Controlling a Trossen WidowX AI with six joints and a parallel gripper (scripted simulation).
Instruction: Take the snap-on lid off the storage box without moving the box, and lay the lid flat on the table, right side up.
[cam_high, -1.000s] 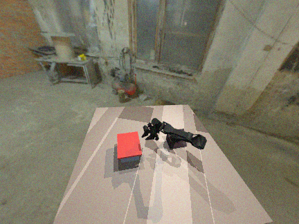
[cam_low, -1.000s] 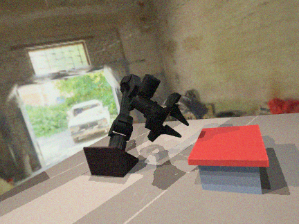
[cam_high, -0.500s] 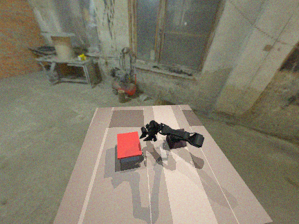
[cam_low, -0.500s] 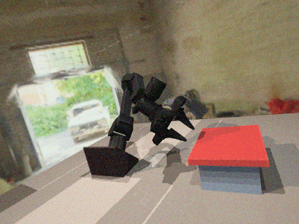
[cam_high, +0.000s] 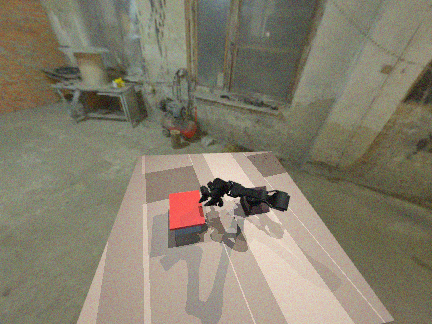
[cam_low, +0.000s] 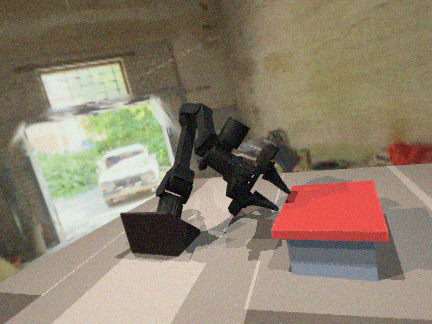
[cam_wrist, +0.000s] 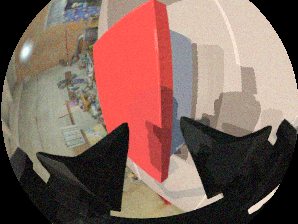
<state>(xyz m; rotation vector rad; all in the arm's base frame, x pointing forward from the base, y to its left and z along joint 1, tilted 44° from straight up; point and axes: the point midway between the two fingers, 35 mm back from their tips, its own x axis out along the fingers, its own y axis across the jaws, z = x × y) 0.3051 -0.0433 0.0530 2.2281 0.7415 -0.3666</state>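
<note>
My gripper tip is now 90 mm short of the red lid and 10 mm above it. From my gripper tip the other things lie so: storage box: 90 mm ahead, 60 mm below.
</note>
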